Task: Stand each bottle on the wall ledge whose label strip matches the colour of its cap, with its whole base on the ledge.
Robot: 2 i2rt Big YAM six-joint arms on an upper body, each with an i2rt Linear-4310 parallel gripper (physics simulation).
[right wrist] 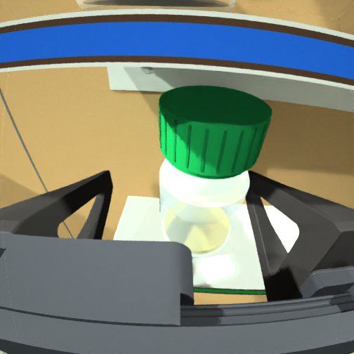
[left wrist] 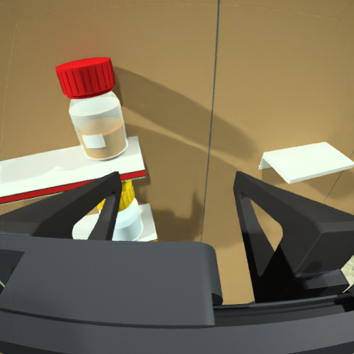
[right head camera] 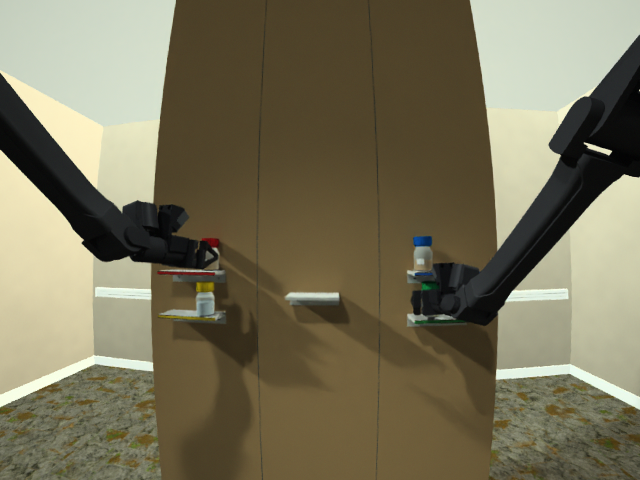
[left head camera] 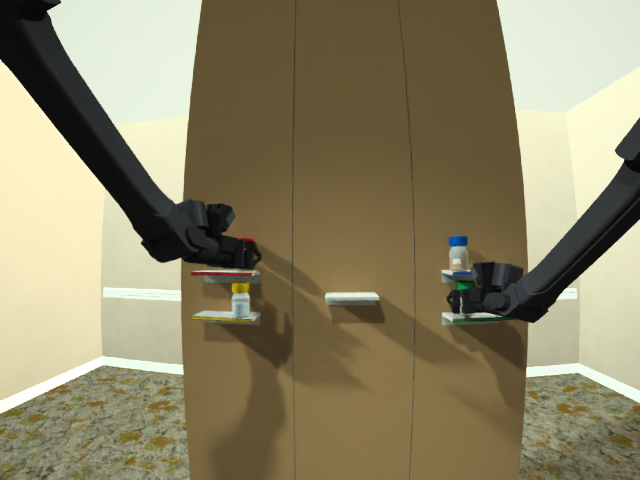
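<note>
The red-capped bottle stands upright on the red-strip ledge. The yellow-capped bottle stands on the yellow-strip ledge below. The blue-capped bottle stands on the blue-strip ledge. The green-capped bottle stands on the green-strip ledge. My left gripper is open and empty before the red-capped bottle. My right gripper is open, its right finger close beside the green-capped bottle.
A plain white ledge juts from the brown wall panel between the two ledge pairs. The blue-strip ledge hangs directly above the green-capped bottle, close over my right gripper.
</note>
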